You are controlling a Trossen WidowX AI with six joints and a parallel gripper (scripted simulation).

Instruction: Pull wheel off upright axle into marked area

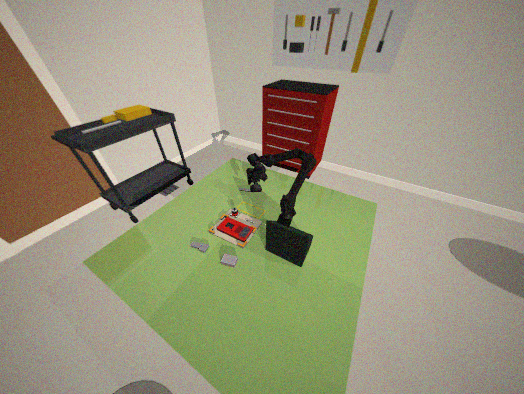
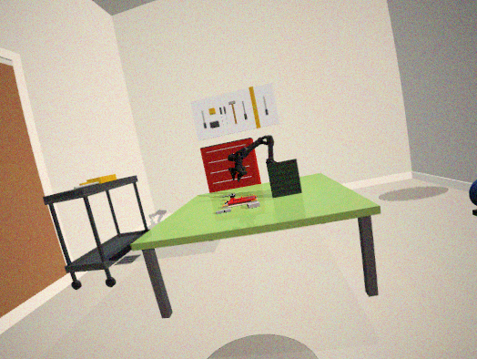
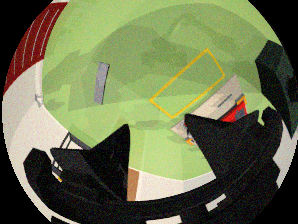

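Right now the wheel is 40 mm ahead of my gripper tip, 150 mm to the left of it and 90 mm below it.
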